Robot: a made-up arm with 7 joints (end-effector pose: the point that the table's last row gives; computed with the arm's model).
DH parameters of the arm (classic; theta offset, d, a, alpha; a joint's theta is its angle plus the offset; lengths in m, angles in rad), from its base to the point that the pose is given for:
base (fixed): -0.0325 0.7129 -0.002 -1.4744
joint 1: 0 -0.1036 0.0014 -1.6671
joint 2: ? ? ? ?
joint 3: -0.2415 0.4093 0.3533 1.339
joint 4: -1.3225 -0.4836 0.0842 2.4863
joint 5: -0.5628 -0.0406 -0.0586 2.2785
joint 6: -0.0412 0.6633 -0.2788 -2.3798
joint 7: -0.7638 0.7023 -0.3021 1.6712
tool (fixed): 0.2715 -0.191 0 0
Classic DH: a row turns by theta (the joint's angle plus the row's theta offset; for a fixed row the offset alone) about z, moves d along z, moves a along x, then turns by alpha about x.
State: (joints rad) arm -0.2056 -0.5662 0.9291 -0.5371 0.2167 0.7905 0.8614
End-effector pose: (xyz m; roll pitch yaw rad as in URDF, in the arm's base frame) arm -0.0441 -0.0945 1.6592 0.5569 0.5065 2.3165
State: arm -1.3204 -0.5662 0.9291 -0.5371 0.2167 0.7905 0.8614
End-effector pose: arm -0.8740 -0.0129 1.0945 -0.8612 0.8203 1.2144
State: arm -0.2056 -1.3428 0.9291 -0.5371 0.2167 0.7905 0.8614
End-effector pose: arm -0.0877 0.0139 1.6492 0.7244 0.5609 -3.1193
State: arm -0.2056 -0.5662 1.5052 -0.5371 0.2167 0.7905 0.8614
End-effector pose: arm -0.3107 -0.1395 1.5935 0.4664 0.7607 2.7760
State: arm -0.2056 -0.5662 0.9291 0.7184 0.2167 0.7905 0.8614
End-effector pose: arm -0.3160 -0.3691 1.0330 -0.7306 0.1411 1.8604
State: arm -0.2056 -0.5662 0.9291 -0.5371 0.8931 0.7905 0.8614
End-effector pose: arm 0.0213 0.3957 1.7554 1.3280 0.8239 2.7436
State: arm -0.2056 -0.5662 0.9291 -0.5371 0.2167 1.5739 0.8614
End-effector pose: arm 0.3142 -0.2888 1.3021 0.4095 -0.1956 2.6163
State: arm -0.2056 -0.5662 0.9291 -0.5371 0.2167 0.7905 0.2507
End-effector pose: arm -0.1047 -0.0648 1.4555 0.3413 -0.0487 2.1150
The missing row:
joint 2: 0.4276 0.1464 0.0551 -2.6746
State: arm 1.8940 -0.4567 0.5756 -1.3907 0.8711 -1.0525 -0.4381
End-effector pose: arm 0.3512 0.4705 0.6954 1.0019 -0.9735 -2.5039
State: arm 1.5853 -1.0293 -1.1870 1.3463 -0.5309 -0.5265 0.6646
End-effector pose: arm -0.2344 0.4434 0.3054 -1.4616 1.2134 -0.6931
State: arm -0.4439 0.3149 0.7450 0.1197 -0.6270 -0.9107 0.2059
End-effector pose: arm -0.0377 0.4635 1.2004 -0.2526 -0.6225 -0.1364
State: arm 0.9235 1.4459 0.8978 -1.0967 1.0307 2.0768 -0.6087
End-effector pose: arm 0.5453 -0.4484 0.8542 1.0002 0.1455 -1.2298
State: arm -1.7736 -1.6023 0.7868 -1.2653 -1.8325 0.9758 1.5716
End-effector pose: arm -0.1278 -0.5040 0.9978 -0.9933 1.2868 1.9584
